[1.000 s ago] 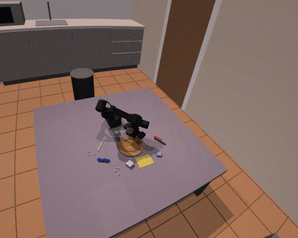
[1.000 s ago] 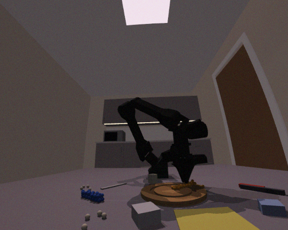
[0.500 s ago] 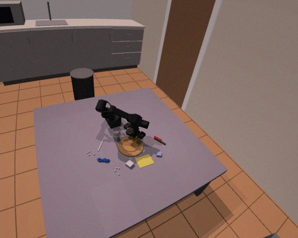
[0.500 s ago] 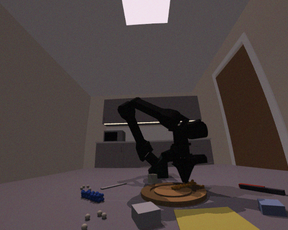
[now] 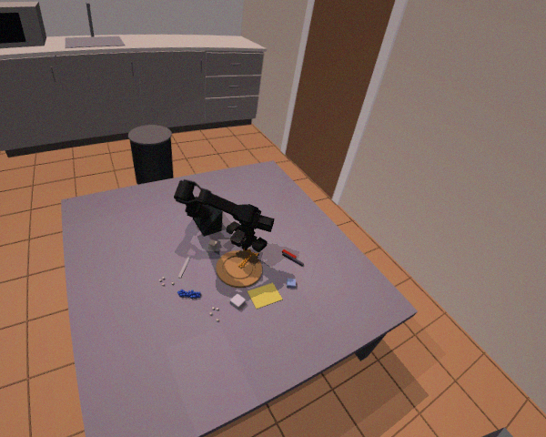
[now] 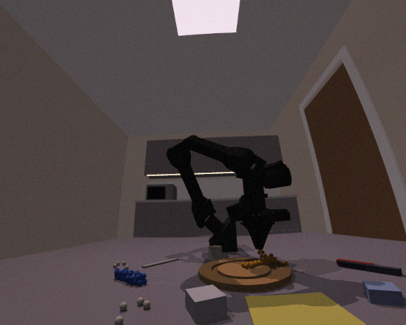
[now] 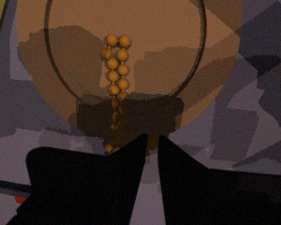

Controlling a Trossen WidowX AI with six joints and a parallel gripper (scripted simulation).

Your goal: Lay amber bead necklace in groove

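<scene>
The round wooden bead board is 60 mm to the right of my gripper tip, 60 mm ahead of it and 30 mm below it. Also, from my gripper tip: blue block (240 mm ahead, 90 mm to the left, 30 mm below); then red-and-black tool (190 mm to the left, 120 mm ahead, 30 mm below); then yellow pad (230 mm ahead, 40 mm to the right, 40 mm below).
</scene>
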